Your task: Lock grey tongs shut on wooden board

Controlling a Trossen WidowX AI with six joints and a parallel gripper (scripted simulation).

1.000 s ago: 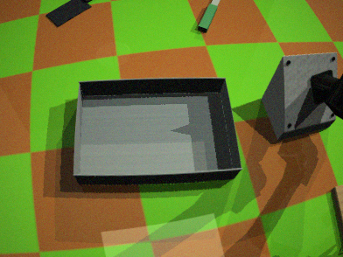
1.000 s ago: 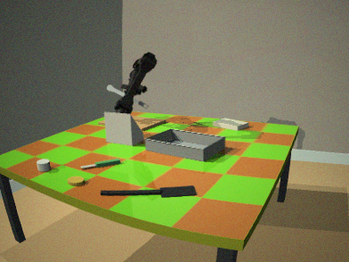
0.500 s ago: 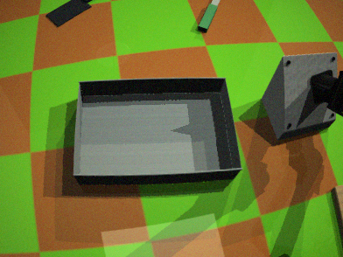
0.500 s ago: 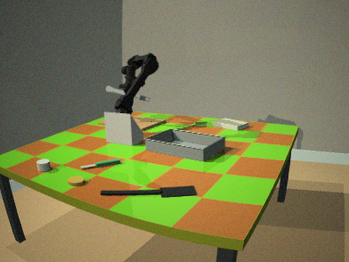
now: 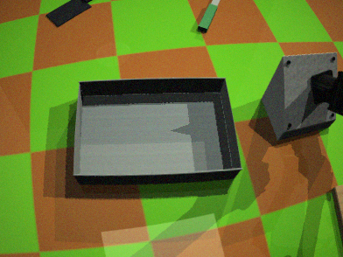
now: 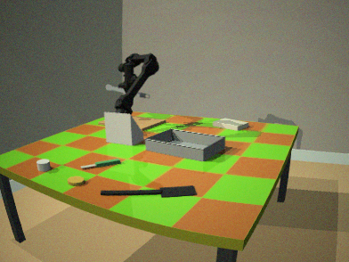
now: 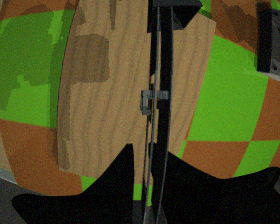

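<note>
The wooden board is 150 mm below my gripper tip. From my gripper tip the other things lie so: grey roasting tin (480 mm ahead, 410 mm to the right, 130 mm below); then yellow disc (920 mm to the right, 210 mm ahead, 150 mm below); then pale flat board (600 mm ahead, 140 mm below, 60 mm to the left).
</note>
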